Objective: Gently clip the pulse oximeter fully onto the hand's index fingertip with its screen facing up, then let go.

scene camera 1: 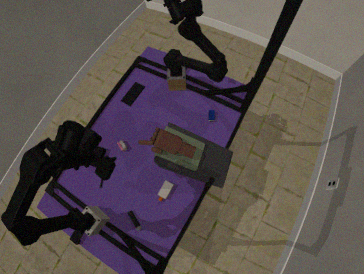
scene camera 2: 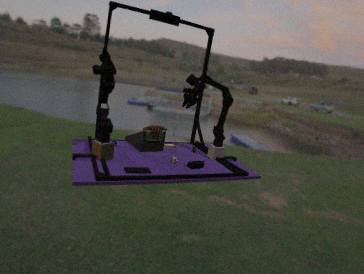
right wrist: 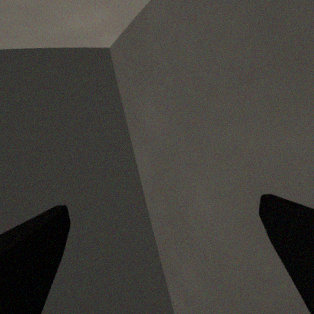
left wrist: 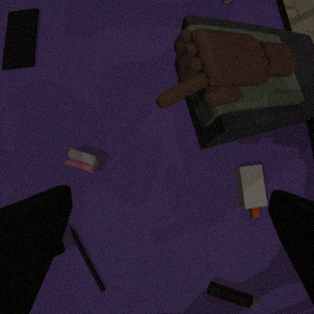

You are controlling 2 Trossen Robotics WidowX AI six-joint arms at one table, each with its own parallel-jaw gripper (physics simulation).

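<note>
The pulse oximeter, a small white and pink clip, lies loose on the purple mat, apart from the hand; I cannot make out its screen. The brown hand rests on a sloped support, its index finger sticking out past the support's edge, with nothing on its tip. My left gripper is open and empty, high above the mat, with the oximeter in view ahead of its fingers. My right gripper is open and empty, raised away from the mat and facing grey walls.
A dark support holds the hand. A white box with an orange end, a black cylinder, a thin dark stick, a black flat slab and a blue block lie around.
</note>
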